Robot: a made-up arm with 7 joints. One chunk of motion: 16 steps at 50 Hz.
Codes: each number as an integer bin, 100 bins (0 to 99) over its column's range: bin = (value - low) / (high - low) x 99, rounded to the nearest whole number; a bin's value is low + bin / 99 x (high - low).
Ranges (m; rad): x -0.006..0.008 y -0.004..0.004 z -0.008..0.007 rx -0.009..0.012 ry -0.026..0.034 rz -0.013..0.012
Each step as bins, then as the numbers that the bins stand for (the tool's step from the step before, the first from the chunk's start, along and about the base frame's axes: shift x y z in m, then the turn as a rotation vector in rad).
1 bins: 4 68 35 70 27 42
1 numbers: -0.00543 0.00149 -0.00270 0.00585 -0.00964 -0.00239
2 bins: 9 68 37 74 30 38
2 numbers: -0.00473 0.00149 -0.00239 0.00670 -0.00782 -0.00340
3 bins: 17 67 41 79 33 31
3 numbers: -0.00360 0.00141 -0.00179 0.00776 -0.00600 -0.00517
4 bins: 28 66 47 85 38 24
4 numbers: -0.00204 0.00133 -0.00088 0.00903 -0.00297 -0.00694
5 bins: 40 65 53 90 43 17
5 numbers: -0.00034 0.00125 0.00003 0.01009 0.00006 -0.00871
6 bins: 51 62 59 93 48 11
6 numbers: 0.00121 0.00101 0.00094 0.01073 0.00309 -0.01022
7 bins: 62 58 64 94 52 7
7 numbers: 0.00277 0.00069 0.00170 0.01094 0.00552 -0.01123
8 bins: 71 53 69 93 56 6
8 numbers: 0.00404 0.00028 0.00245 0.01073 0.00794 -0.01148
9 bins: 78 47 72 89 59 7
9 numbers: 0.00503 -0.00020 0.00291 0.00988 0.00976 -0.01123
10 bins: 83 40 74 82 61 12
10 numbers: 0.00574 -0.00077 0.00321 0.00839 0.01097 -0.00997
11 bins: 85 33 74 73 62 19
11 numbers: 0.00602 -0.00133 0.00321 0.00648 0.01158 -0.00820
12 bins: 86 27 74 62 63 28
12 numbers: 0.00616 -0.00182 0.00321 0.00415 0.01218 -0.00593
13 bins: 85 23 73 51 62 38
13 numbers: 0.00602 -0.00214 0.00306 0.00182 0.01158 -0.00340
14 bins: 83 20 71 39 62 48
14 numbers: 0.00574 -0.00238 0.00276 -0.00073 0.01158 -0.00088
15 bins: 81 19 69 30 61 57
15 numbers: 0.00545 -0.00246 0.00245 -0.00264 0.01097 0.00139
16 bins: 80 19 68 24 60 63
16 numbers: 0.00531 -0.00246 0.00230 -0.00391 0.01036 0.00291
